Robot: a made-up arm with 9 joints. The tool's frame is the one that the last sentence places.
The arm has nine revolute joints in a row. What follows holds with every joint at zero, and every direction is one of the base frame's.
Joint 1 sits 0.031 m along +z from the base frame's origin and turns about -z.
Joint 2 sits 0.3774 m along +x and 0.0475 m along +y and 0.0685 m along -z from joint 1 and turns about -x.
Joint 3 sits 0.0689 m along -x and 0.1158 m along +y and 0.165 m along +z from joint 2 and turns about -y.
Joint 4 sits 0.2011 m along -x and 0.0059 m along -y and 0.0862 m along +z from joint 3 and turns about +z.
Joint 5 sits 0.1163 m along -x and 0.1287 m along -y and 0.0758 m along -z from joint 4 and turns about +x.
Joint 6 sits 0.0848 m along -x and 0.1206 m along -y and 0.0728 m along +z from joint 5 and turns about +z.
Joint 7 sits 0.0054 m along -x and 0.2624 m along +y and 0.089 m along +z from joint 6 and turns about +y.
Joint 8 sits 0.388 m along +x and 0.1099 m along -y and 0.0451 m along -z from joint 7 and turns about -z.
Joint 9 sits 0.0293 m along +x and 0.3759 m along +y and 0.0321 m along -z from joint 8 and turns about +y.
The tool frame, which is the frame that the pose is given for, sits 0.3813 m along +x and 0.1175 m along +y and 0.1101 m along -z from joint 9; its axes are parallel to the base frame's.
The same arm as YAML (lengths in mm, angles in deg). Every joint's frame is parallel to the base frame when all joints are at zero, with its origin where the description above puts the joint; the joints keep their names.
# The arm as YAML. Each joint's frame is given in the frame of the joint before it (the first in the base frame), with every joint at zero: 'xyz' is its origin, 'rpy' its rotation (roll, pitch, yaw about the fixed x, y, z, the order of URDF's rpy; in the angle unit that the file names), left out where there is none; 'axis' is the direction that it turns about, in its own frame. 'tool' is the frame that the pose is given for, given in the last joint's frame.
units:
  length: mm
  angle: deg
joints:
  - name: joint 1
    type: revolute
    origin:
      xyz: [0.0, 0.0, 31.0]
    axis: "-z"
  - name: joint 2
    type: revolute
    origin:
      xyz: [377.4, 47.5, -68.5]
    axis: "-x"
  - name: joint 3
    type: revolute
    origin:
      xyz: [-68.9, 115.8, 165.0]
    axis: "-y"
  - name: joint 4
    type: revolute
    origin:
      xyz: [-201.1, -5.9, 86.2]
    axis: "+z"
  - name: joint 5
    type: revolute
    origin:
      xyz: [-116.3, -128.7, -75.8]
    axis: "+x"
  - name: joint 6
    type: revolute
    origin:
      xyz: [-84.8, -120.6, 72.8]
    axis: "+z"
  - name: joint 7
    type: revolute
    origin:
      xyz: [-5.4, 262.4, 89.0]
    axis: "+y"
  - name: joint 8
    type: revolute
    origin:
      xyz: [388.0, -109.9, -45.1]
    axis: "-z"
  - name: joint 9
    type: revolute
    origin:
      xyz: [29.3, 375.9, -32.1]
    axis: "+y"
tool:
  origin:
    xyz: [381.3, 117.5, -110.1]

